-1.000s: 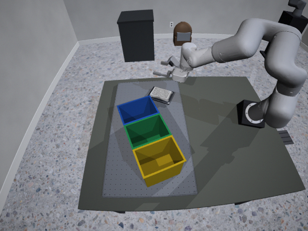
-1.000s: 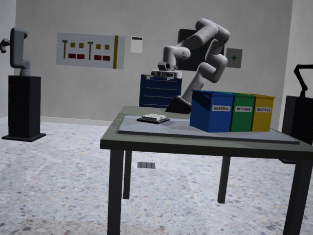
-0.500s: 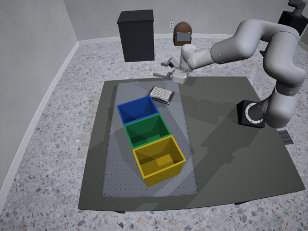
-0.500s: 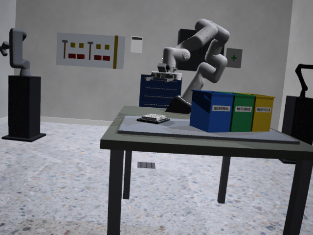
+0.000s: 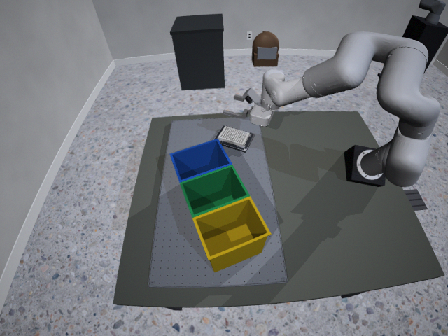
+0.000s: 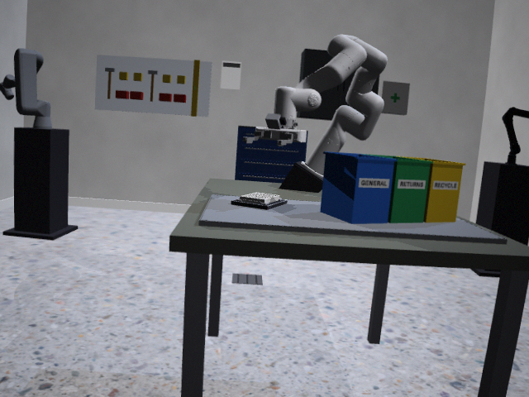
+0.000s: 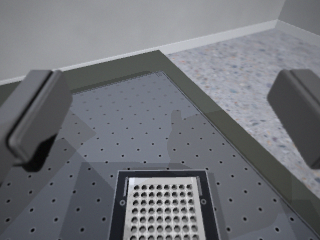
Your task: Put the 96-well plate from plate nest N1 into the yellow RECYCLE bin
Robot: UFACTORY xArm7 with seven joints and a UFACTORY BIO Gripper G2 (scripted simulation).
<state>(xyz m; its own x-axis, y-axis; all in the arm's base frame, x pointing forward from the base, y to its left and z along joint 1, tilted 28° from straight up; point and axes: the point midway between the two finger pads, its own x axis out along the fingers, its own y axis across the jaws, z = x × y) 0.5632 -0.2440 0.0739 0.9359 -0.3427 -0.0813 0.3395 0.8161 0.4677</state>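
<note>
The white 96-well plate is 17 cm below my hand. Round my hand: black plate nest N1 (19 cm below); then blue general bin (28 cm to the left, 11 cm below, 10 cm ahead); then green returns bin (39 cm to the left, 11 cm below, 4 cm ahead).
</note>
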